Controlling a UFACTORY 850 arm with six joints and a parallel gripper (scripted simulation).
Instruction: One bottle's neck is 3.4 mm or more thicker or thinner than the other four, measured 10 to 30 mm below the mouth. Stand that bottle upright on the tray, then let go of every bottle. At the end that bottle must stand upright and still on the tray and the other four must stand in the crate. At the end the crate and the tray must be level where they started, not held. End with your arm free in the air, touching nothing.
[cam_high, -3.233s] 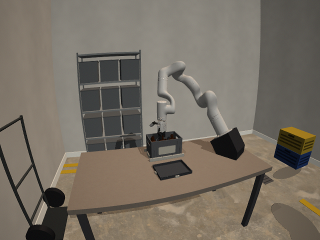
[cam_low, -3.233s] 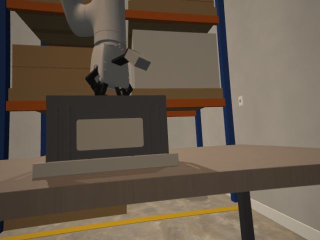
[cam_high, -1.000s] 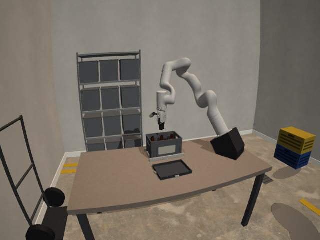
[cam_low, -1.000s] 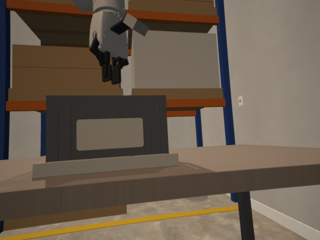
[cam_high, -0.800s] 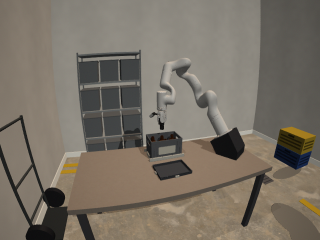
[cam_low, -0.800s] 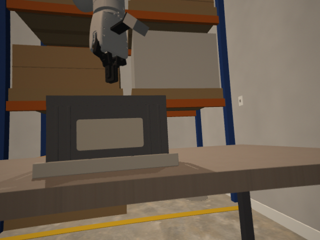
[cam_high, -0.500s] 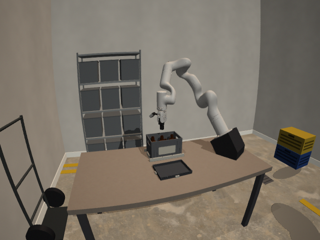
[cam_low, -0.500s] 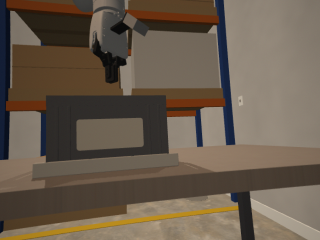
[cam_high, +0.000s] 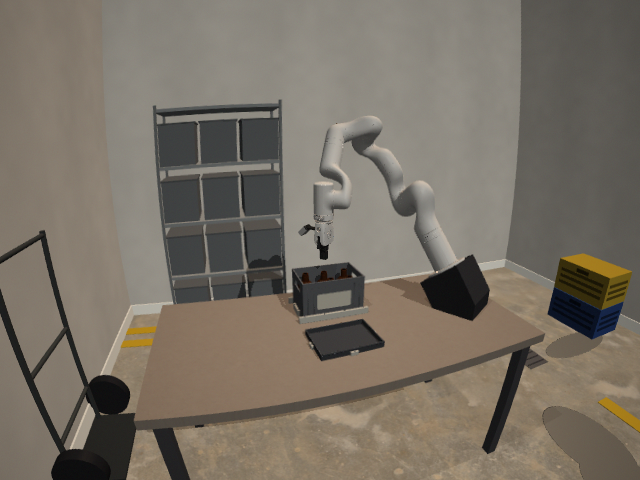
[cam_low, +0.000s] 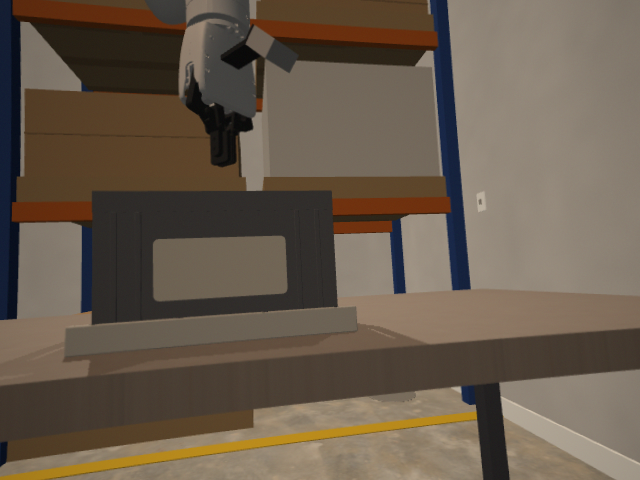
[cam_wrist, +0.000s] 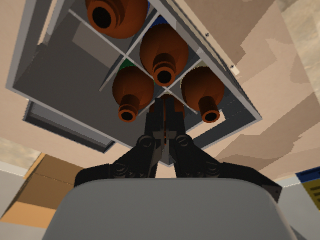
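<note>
Now: the dark grey crate 160 mm below my hand, 40 mm to the left of it and 10 mm ahead of it. The rest, counted from my hand: black tray 310 mm to the left, 230 mm below, 100 mm ahead; then bottle 160 mm below, 90 mm behind, 20 mm to the left.
</note>
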